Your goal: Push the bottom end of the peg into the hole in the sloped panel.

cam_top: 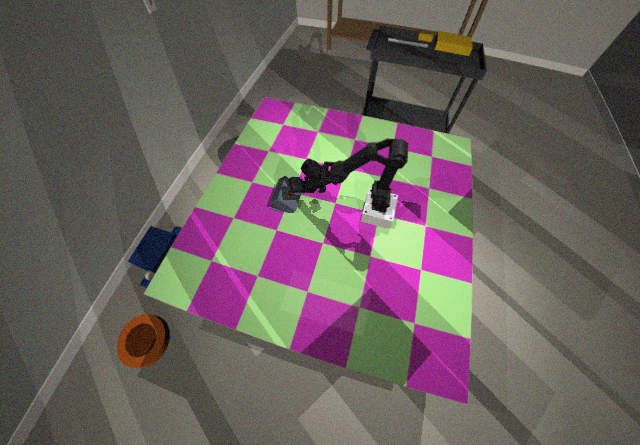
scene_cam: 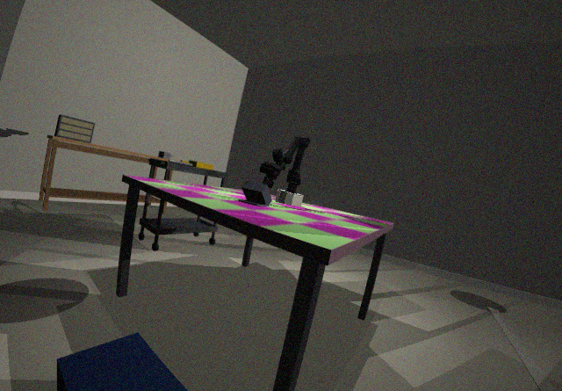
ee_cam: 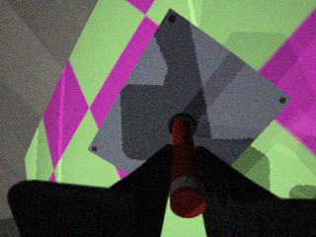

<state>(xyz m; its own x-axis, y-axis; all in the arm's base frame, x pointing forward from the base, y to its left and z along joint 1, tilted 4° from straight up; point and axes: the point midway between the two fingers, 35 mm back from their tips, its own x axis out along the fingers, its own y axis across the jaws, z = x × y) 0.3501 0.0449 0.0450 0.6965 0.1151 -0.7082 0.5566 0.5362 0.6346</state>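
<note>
My gripper tip is 5 cm short of the grey sloped panel, 1 cm to the right of it and 5 cm above it. The rest, counted from my gripper tip: red round peg (1 cm behind, 1 cm above).
</note>
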